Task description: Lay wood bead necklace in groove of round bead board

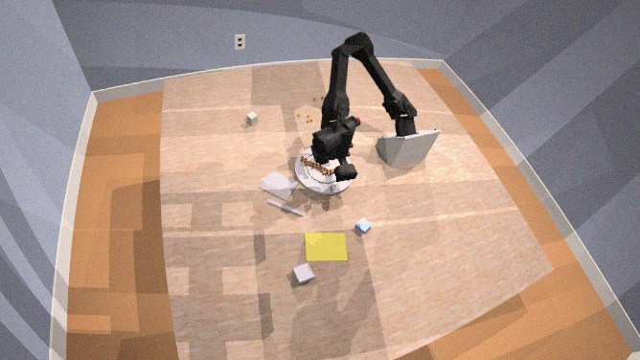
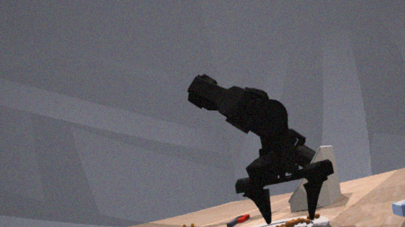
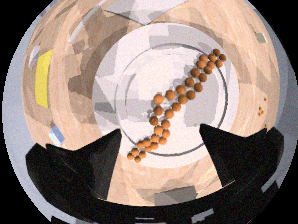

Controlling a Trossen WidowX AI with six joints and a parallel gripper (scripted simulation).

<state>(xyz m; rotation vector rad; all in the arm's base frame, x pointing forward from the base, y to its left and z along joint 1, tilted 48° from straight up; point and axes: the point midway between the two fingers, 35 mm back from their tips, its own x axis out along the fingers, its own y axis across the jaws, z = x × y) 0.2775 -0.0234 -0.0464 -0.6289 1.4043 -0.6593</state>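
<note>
The grey sheet lies 18 cm ahead of my gripper tip and 2 cm below it. The rest, counted from my gripper tip: yellow sheet: 11 cm ahead, 24 cm to the left, 2 cm below; then blue block: 2 cm behind, 21 cm to the left, 1 cm below; then stick: 19 cm ahead, 8 cm to the left, 2 cm below.
</note>
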